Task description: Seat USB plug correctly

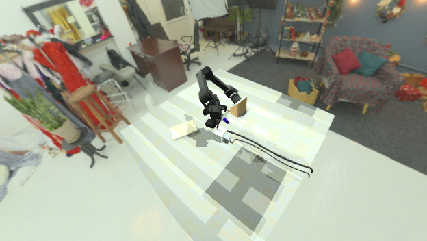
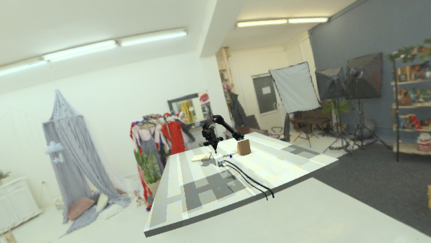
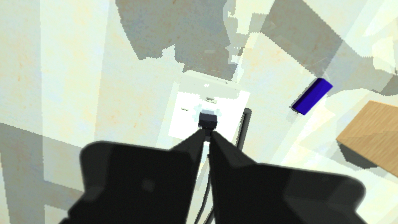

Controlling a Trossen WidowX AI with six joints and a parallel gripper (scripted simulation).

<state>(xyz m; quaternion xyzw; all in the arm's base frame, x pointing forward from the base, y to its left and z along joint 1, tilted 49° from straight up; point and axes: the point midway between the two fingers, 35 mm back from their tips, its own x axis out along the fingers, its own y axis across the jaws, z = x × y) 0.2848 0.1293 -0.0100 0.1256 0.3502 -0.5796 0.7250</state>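
Right now my gripper tip is 20 mm above the black USB plug. The rest, counted from my gripper tip: blue object 140 mm behind, 80 mm to the right, 130 mm below; then flat pale pad 160 mm ahead, 250 mm to the right, 130 mm below.
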